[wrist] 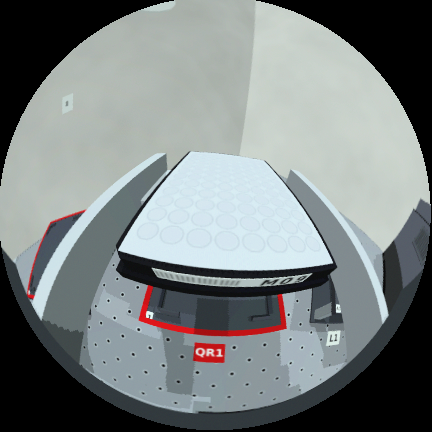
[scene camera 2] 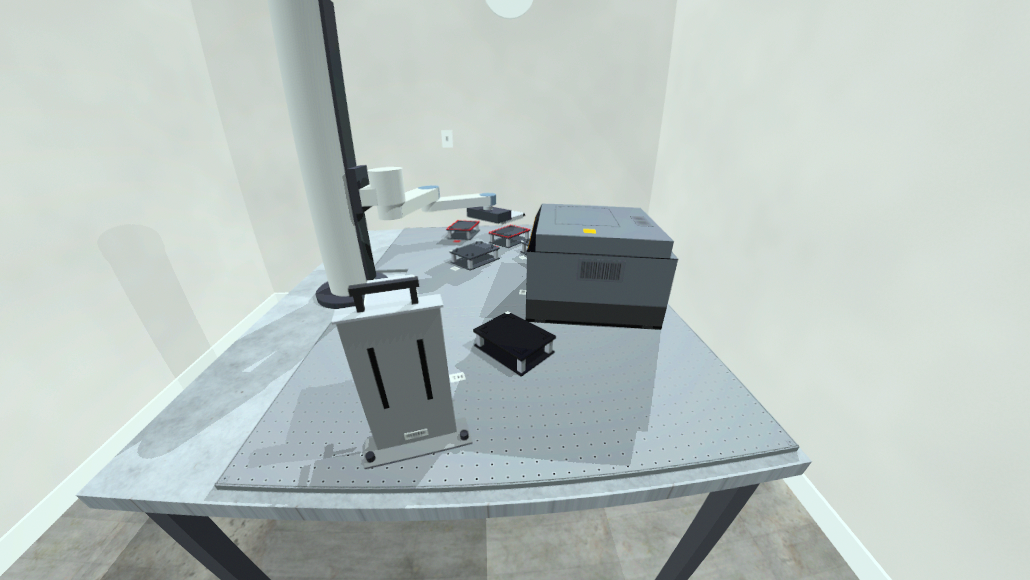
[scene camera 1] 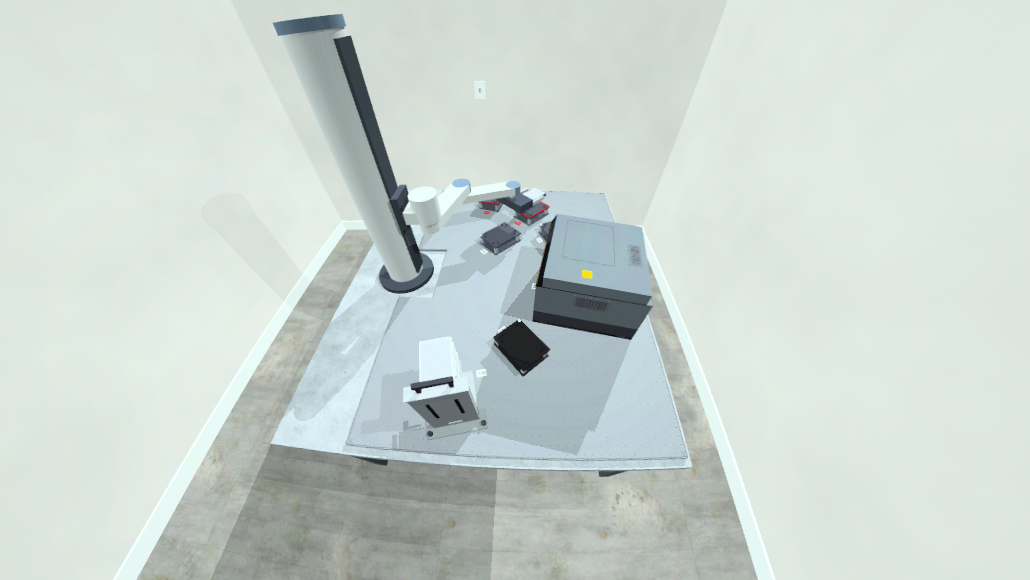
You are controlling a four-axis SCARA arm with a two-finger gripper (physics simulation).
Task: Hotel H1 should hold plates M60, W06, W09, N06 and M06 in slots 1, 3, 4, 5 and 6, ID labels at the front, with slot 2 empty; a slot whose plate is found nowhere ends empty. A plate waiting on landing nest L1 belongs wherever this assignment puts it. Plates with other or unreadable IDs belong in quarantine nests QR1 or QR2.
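Frame: origin at the arm's base, x ahead, y left, z up, level; millimetres.
Seen in the pictures: gripper, fingertip midpoint: (wrist: 229,168) (scene camera 2: 512,213) (scene camera 1: 535,193); arm's base at its link origin: (scene camera 1: 407,272).
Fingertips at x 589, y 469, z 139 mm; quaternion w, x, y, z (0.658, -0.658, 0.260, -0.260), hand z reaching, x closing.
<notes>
Pixels of each thing's top centre, then the offset from my fingertips to it. "pt": a spot on its surface instead.
- pale plate at its top centre: (wrist: 231,176) (scene camera 1: 532,194) dx -16, dy -17, dz +3 mm
- nest QR1 at its top centre: (wrist: 219,248) (scene camera 2: 509,230) (scene camera 1: 531,206) dx -15, dy -18, dz -72 mm
- Red-rimmed nest QR2 at its top centre: (wrist: 50,247) (scene camera 2: 463,224) (scene camera 1: 492,194) dx -239, dy +103, dz -73 mm
- Nest L1 at a spot on its surface: (wrist: 322,297) pt dx +66, dy -170, dz -122 mm
- grey instrument at its top centre: (scene camera 2: 596,218) (scene camera 1: 598,249) dx +205, dy -583, dz +129 mm
- dark grey nest at its top centre: (scene camera 2: 474,246) (scene camera 1: 500,232) dx -169, dy -255, dz -67 mm
- black raised nest at its top centre: (scene camera 2: 513,331) (scene camera 1: 521,342) dx -55, dy -845, dz -73 mm
My gripper (scene camera 1: 534,194) (scene camera 2: 516,214) (wrist: 229,168) is shut on a pale plate (wrist: 225,210) with a dark base; its front label reads M09. The plate is level above nest QR1 (scene camera 1: 533,218) (scene camera 2: 509,232) (wrist: 215,332), with a gap visible between them in the wrist view. Red-rimmed nest QR2 (scene camera 2: 462,226) stands to the left. Nest L1 (wrist: 322,297) is at the right in the wrist view, partly hidden by the plate and a finger. Hotel H1 (scene camera 1: 445,410) (scene camera 2: 400,374) stands at the near left, its back panel facing the scene cameras; its slots and labels are hidden.
A grey instrument (scene camera 1: 598,248) (scene camera 2: 601,273) with a yellow sticker stands on the right. A dark grey nest (scene camera 1: 500,237) (scene camera 2: 474,253) stands nearer than QR1. A black raised nest (scene camera 1: 521,347) (scene camera 2: 513,338) stands beside the hotel. The arm's column (scene camera 1: 338,144) rises at the left.
</notes>
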